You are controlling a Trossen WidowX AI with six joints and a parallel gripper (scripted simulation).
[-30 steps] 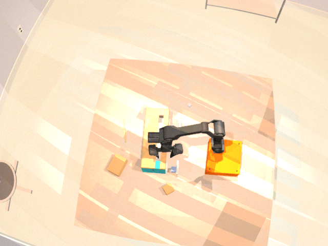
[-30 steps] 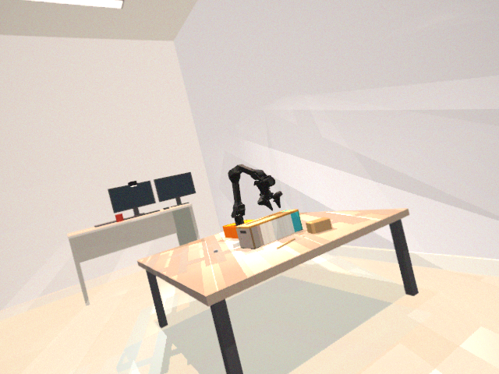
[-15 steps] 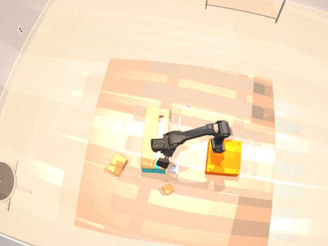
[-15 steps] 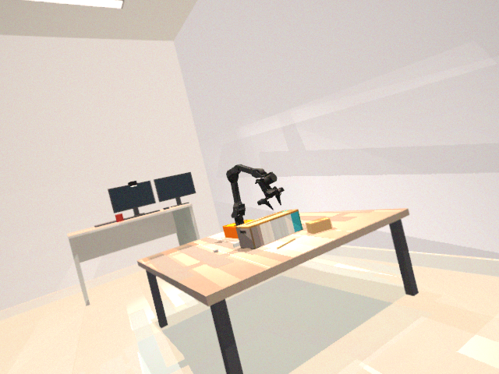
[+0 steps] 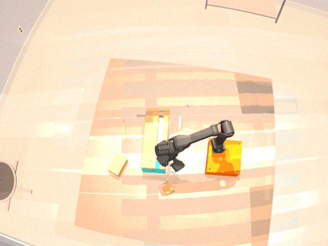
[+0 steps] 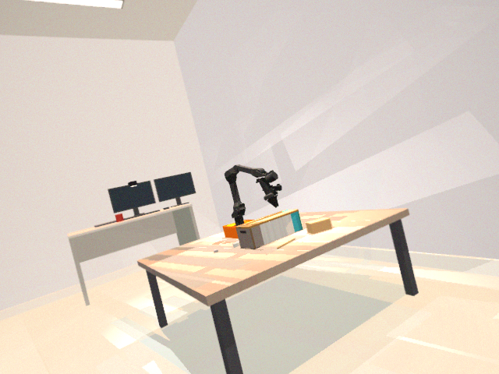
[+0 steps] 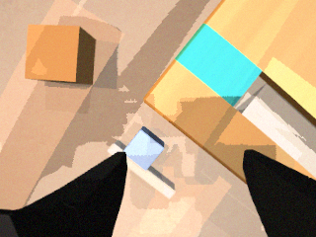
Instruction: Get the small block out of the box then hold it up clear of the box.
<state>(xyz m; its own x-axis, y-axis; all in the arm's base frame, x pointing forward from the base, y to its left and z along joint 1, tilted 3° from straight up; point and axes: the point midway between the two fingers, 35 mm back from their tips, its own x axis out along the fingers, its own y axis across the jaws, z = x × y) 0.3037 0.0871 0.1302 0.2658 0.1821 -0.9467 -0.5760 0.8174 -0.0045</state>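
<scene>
Right now my gripper tip is 40 mm past the pale blue block, 10 mm to the right of it and 150 mm above it. Also, from my gripper tip: tan block 310 mm ahead, 10 mm to the right, 130 mm below; then thin stick 280 mm ahead, 260 mm to the right, 160 mm below.
</scene>
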